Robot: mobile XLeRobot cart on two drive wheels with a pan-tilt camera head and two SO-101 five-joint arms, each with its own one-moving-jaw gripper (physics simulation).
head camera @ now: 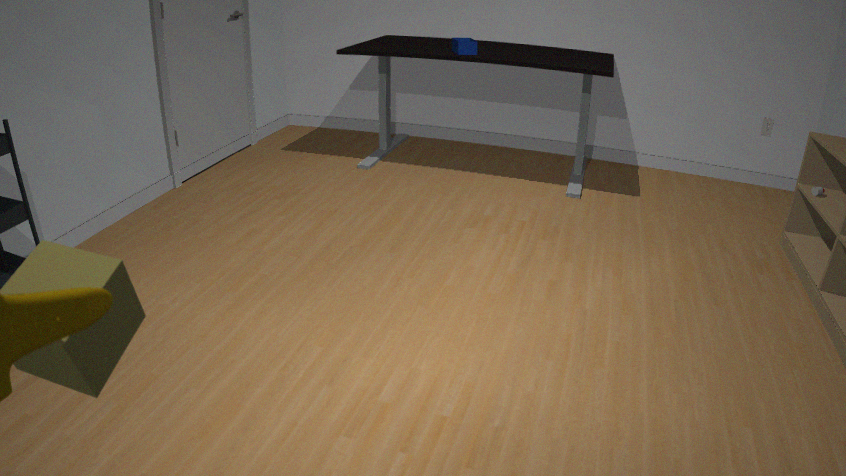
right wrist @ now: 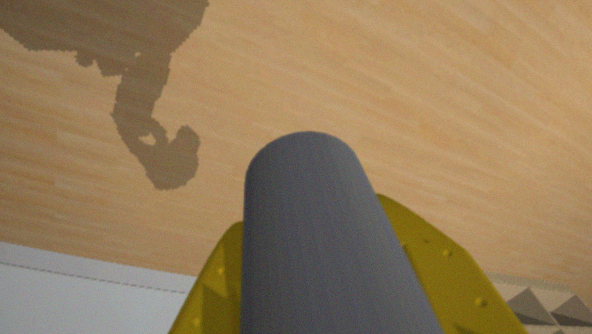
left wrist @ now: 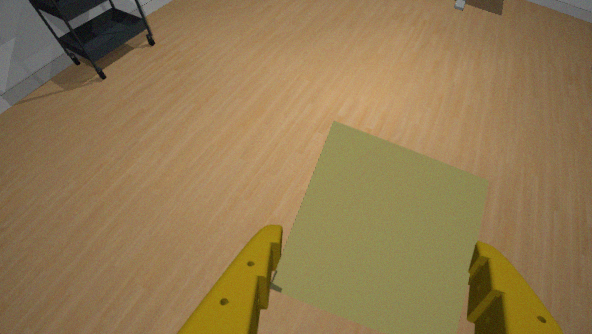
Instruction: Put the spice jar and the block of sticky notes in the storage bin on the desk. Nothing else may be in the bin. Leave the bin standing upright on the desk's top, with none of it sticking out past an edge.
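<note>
The block of sticky notes, a large pale yellow-green block, is held tilted above the floor at the lower left of the head view. My left gripper is shut on it, one jaw on each side. The spice jar, a smooth dark grey cylinder, stands out between the jaws of my right gripper, which is shut on it. Its far end is rounded in outline; its near end is out of the picture. The blue storage bin stands upright on the black desk, far off, near the front edge. Its inside is hidden.
The desk has two grey legs with feet, against the far wall. A door is at the left. A black wheeled cart stands at the left. A wooden shelf unit is at the right, with a small white object on it.
</note>
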